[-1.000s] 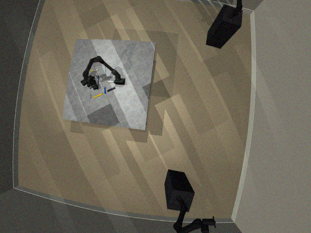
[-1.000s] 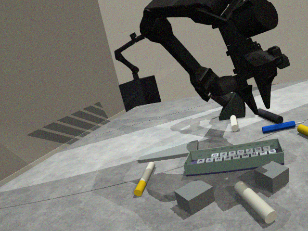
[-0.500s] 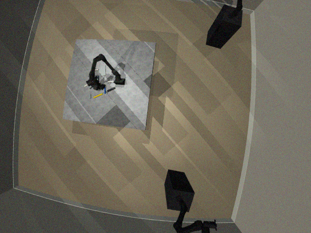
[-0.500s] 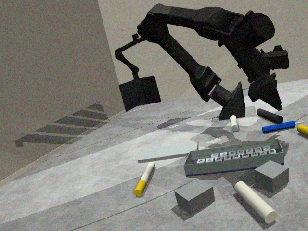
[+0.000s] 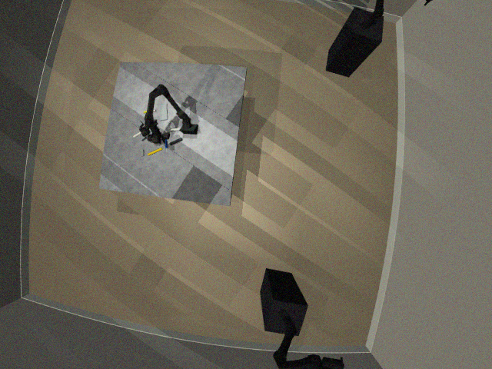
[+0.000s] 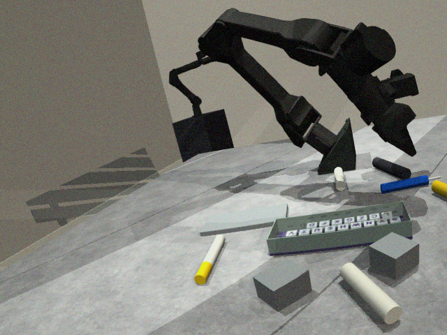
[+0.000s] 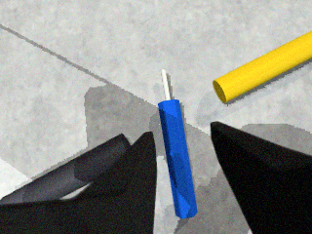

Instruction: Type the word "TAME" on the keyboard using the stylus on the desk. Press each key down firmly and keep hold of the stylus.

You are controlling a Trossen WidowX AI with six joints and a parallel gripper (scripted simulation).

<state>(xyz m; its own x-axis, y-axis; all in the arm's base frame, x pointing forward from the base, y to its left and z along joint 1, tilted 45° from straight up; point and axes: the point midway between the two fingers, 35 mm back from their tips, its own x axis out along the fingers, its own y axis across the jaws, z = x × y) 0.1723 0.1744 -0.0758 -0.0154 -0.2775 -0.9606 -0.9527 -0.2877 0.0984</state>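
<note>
The blue stylus is 6 cm below my gripper tip, 1 cm to the left of it and 1 cm behind it. The rest, counted from my gripper tip: thin grey tip: 6 cm below, 4 cm to the left, 2 cm behind; then dark cylinder: 9 cm behind, 5 cm to the right, 5 cm below; then yellow cylinder: 9 cm ahead, 8 cm to the left, 5 cm below.
</note>
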